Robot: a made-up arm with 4 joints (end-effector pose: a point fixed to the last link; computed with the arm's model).
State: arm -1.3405 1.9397 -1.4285 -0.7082
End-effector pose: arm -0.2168 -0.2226 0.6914 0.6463 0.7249 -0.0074 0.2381
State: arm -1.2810 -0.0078 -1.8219 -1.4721
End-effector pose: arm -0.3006 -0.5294 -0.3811 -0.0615 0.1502 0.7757 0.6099
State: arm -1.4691 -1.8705 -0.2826 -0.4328
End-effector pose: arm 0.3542 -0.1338 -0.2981 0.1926 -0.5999 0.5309 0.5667
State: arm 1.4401 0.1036 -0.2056 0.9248
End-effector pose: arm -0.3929 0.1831 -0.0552 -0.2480 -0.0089 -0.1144 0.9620
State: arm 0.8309 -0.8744 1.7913 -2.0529
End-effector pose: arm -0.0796 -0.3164 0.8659 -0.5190 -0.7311 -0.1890 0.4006
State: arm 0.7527 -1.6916 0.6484 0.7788
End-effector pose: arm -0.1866 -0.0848 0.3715 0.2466 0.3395 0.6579 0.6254
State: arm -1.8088 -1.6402 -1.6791 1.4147
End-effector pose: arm -0.3169 -0.2767 -0.4625 0.4774 0.4023 0.5783 0.5252
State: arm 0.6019 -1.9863 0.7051 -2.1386
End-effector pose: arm 0.5359 0.0173 0.7794 -0.4446 -0.6820 0.4343 0.3856
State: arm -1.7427 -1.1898 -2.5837 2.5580
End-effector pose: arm -0.2294 -0.0510 -0.0584 0.4859 0.7921 -0.1740 0.3259
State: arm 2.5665 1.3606 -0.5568 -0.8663
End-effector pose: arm -0.5527 -0.0674 -0.2461 -0.7646 -0.3134 -0.5596 0.0626
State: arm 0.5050 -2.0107 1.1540 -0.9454
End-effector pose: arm 0.4247 0.0979 0.3609 0.0469 -0.4398 0.6267 0.6416
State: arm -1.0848 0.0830 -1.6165 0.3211
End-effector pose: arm -0.6920 -0.3766 0.2289 0.4691 0.6811 0.2426 0.5072
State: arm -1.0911 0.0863 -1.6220 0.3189
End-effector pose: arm -0.6920 -0.3786 0.2285 0.4698 0.6822 0.2452 0.5038
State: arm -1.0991 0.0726 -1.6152 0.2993
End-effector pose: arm -0.6950 -0.3853 0.2099 0.4647 0.6749 0.2580 0.5118
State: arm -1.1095 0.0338 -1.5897 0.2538
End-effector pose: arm -0.7005 -0.3981 0.1637 0.4506 0.6542 0.2853 0.5362
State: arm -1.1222 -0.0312 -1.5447 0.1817
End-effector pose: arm -0.7018 -0.4160 0.0879 0.4259 0.6169 0.3261 0.5759
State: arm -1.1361 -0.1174 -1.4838 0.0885
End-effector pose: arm -0.6893 -0.4360 -0.0114 0.3905 0.5625 0.3748 0.6250
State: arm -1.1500 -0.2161 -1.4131 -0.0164
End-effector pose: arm -0.6559 -0.4544 -0.1207 0.3470 0.4936 0.4239 0.6755
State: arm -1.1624 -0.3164 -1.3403 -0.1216
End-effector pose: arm -0.6023 -0.4684 -0.2235 0.2999 0.4173 0.4662 0.7201
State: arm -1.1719 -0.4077 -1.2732 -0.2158
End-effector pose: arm -0.5385 -0.4775 -0.3061 0.2554 0.3435 0.4974 0.7546
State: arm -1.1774 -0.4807 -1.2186 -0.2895
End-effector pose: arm -0.4788 -0.4826 -0.3626 0.2191 0.2822 0.5171 0.7778
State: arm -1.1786 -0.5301 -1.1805 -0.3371
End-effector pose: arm -0.4353 -0.4856 -0.3945 0.1944 0.2405 0.5273 0.7914
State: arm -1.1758 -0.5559 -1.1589 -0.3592
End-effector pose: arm -0.4122 -0.4877 -0.4075 0.1816 0.2195 0.5308 0.7982
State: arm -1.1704 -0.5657 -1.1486 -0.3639
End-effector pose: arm -0.4044 -0.4893 -0.4095 0.1769 0.2129 0.5308 0.8010
